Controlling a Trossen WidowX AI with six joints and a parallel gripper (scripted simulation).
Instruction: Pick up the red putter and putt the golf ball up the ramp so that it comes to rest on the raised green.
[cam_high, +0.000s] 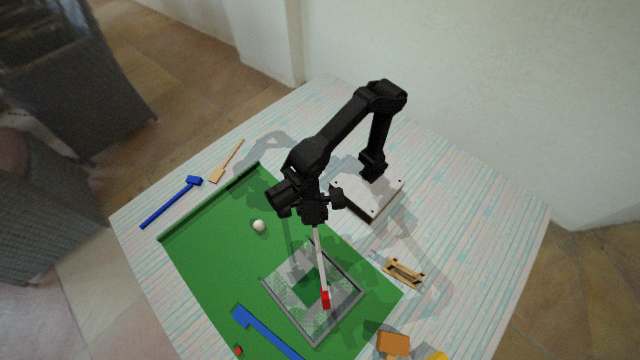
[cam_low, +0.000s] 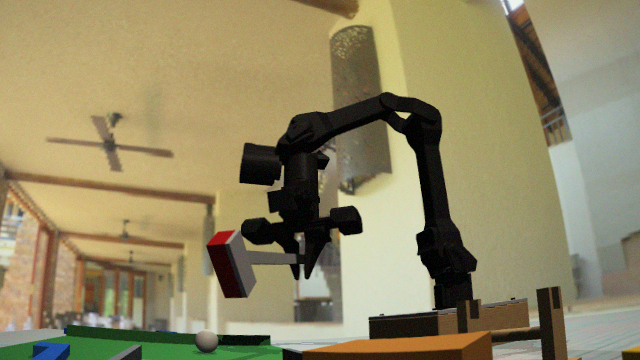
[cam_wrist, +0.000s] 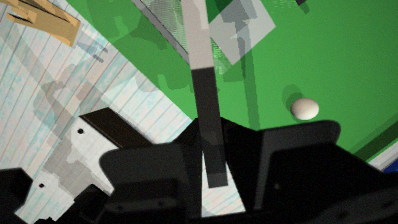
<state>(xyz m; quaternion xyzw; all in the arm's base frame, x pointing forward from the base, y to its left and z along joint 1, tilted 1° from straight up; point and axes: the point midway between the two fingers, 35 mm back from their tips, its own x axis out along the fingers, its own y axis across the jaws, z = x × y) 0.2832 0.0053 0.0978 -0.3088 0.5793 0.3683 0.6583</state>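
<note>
Now: the red putter 100 mm to the left of my gripper tip, 60 mm ahead of it and 10 mm above it. From my gripper tip the other things lie so: white golf ball: 140 mm to the right, 140 mm ahead, 100 mm below; then wooden rack: 300 mm to the left, 120 mm behind, 100 mm below; then green mat: 190 mm ahead, 130 mm below.
</note>
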